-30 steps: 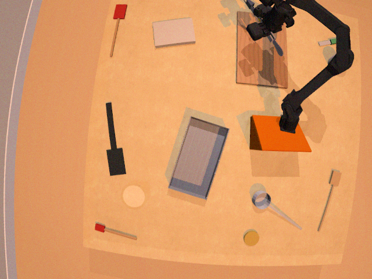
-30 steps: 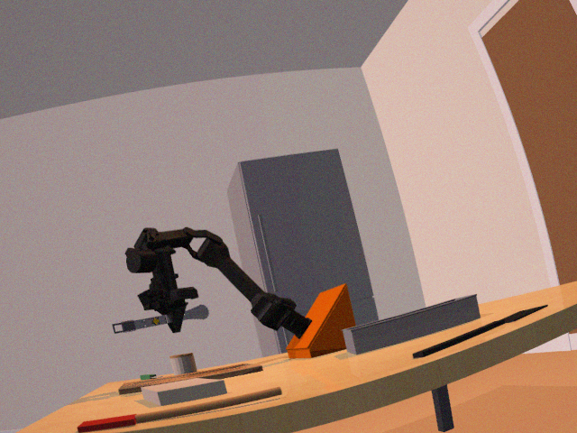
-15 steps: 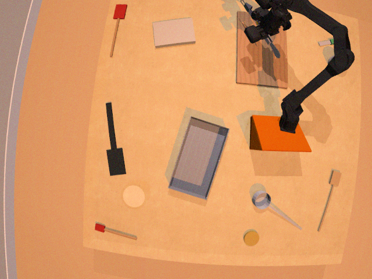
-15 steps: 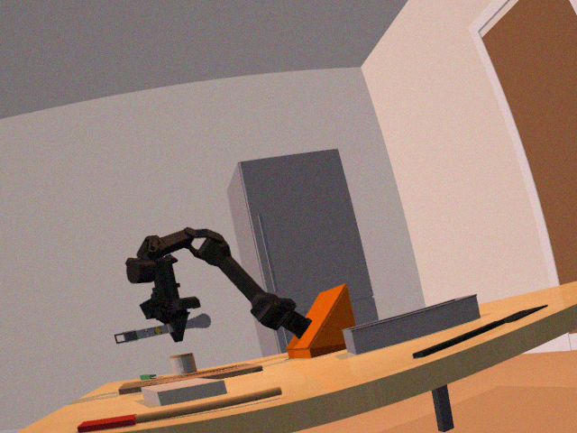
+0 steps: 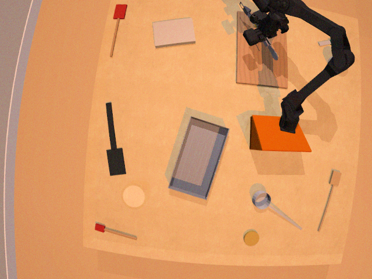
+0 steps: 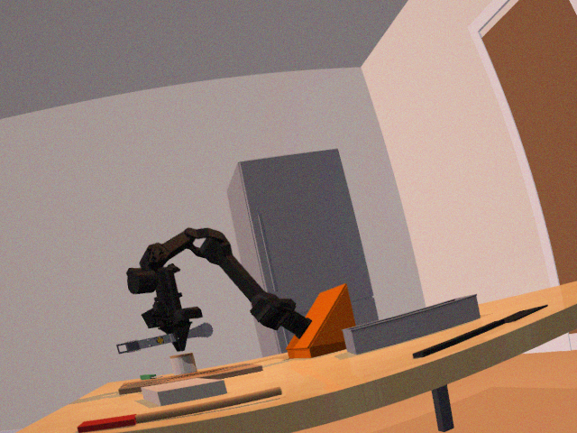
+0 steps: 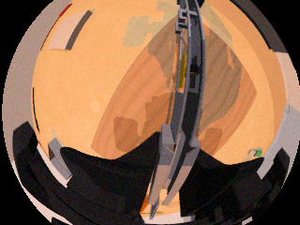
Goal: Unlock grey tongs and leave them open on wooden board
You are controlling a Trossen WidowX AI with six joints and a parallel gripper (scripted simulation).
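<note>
Now: the wooden board 3 cm behind my gripper tip, 1 cm to the right of it and 8 cm below it. Round my gripper tip: black spatula 53 cm ahead, 56 cm to the left, 8 cm below; grey roasting tin 15 cm ahead, 54 cm to the left, 5 cm below.
</note>
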